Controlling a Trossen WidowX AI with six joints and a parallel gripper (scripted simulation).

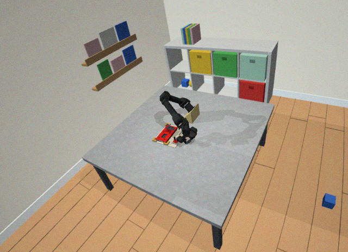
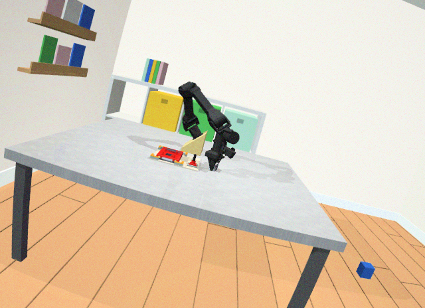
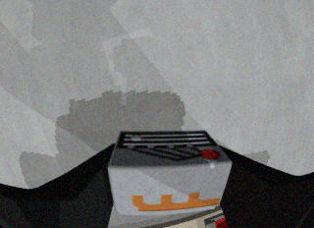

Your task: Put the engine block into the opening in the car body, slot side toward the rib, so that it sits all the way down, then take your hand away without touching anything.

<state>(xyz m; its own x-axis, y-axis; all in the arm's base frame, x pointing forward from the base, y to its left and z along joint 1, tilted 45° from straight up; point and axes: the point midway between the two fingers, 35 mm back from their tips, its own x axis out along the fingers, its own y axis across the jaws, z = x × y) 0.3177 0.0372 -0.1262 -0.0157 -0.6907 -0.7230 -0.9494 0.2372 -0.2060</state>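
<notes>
The engine block is 1 cm above my gripper tip. Round my gripper tip: beige base plate 20 cm to the right, 2 cm behind, 1 cm above.
</notes>
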